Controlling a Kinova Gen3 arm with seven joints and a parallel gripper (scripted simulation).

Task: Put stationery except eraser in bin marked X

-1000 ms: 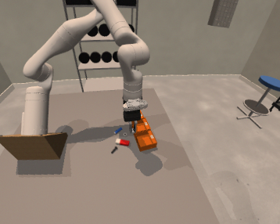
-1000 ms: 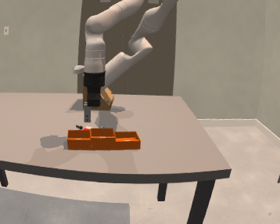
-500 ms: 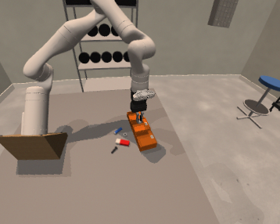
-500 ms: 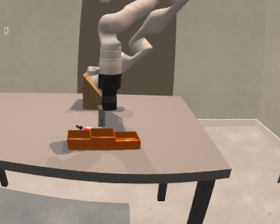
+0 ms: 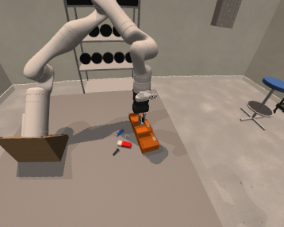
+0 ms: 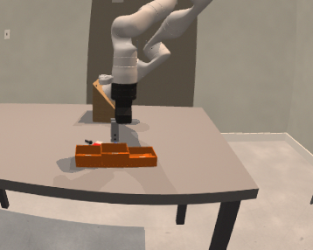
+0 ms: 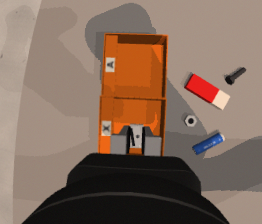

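Right now my hand is 60 mm above the orange bin and 10 mm short of it. Round my hand: small ring 80 mm below, 70 mm behind, 40 mm to the right; white eraser 90 mm behind, 80 mm to the right, 80 mm below; blue item 110 mm behind, 80 mm below, 10 mm to the right.
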